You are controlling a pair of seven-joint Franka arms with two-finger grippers.
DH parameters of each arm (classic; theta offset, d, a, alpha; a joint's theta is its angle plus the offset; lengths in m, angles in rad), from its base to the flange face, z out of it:
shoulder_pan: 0 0.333 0 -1.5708
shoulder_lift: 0 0 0 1.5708
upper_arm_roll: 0 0.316 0.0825 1.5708
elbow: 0 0 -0.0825 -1.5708
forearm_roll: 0 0.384 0 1.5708
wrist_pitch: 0 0 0.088 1.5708
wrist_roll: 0 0.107 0 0
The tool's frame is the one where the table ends.
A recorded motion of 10 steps. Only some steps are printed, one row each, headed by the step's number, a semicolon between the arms.
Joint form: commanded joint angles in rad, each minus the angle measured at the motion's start. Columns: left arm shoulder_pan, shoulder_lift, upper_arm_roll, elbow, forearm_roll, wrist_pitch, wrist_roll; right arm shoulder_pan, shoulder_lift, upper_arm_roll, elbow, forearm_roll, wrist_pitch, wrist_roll.
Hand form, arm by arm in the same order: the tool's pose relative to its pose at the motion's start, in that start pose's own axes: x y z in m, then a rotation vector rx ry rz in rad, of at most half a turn. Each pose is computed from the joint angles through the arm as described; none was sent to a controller.
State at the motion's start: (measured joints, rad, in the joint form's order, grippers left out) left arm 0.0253 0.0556 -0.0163 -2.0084 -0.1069 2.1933 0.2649; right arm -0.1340 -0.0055 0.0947 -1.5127 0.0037 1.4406 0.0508
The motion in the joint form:
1: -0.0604 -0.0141 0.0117 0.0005 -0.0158 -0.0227 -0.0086; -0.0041 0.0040 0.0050 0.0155 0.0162 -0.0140 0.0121
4: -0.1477 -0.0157 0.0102 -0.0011 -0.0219 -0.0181 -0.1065; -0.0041 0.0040 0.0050 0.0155 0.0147 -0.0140 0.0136
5: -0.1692 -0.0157 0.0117 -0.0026 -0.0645 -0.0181 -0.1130; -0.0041 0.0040 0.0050 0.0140 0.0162 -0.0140 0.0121
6: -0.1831 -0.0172 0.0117 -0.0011 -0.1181 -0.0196 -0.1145; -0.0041 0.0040 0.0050 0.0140 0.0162 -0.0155 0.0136
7: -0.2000 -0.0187 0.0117 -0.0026 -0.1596 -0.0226 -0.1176; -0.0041 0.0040 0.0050 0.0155 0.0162 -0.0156 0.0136
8: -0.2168 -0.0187 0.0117 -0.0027 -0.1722 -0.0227 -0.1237; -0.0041 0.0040 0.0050 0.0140 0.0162 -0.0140 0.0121
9: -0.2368 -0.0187 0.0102 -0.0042 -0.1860 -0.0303 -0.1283; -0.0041 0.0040 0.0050 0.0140 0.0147 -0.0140 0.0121
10: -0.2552 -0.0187 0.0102 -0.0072 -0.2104 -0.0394 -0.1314; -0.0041 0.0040 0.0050 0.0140 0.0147 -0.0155 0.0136
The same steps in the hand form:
1: 0.0024 0.0296 -0.0041 -0.0218 -0.0078 0.0319; -0.0006 -0.0023 -0.0038 0.0162 -0.0034 0.0088
4: 0.0076 0.0804 -0.0010 -0.0382 -0.0101 0.0181; -0.0006 -0.0021 -0.0038 0.0147 -0.0033 0.0105
5: 0.0079 0.0935 0.0004 -0.0756 -0.0090 0.0067; -0.0006 -0.0023 -0.0031 0.0161 -0.0049 0.0088
6: 0.0086 0.1036 -0.0008 -0.1212 -0.0039 -0.0116; -0.0008 -0.0023 -0.0030 0.0160 -0.0064 0.0103
7: 0.0082 0.1149 -0.0003 -0.1578 -0.0055 -0.0218; -0.0008 -0.0023 -0.0037 0.0161 -0.0050 0.0103
8: 0.0082 0.1250 0.0002 -0.1704 -0.0076 -0.0186; -0.0006 -0.0023 -0.0031 0.0161 -0.0049 0.0088
9: 0.0067 0.1381 0.0021 -0.1858 -0.0192 -0.0096; -0.0006 -0.0021 -0.0031 0.0146 -0.0048 0.0091
10: 0.0045 0.1497 0.0045 -0.2093 -0.0329 -0.0083; -0.0008 -0.0021 -0.0030 0.0145 -0.0063 0.0105

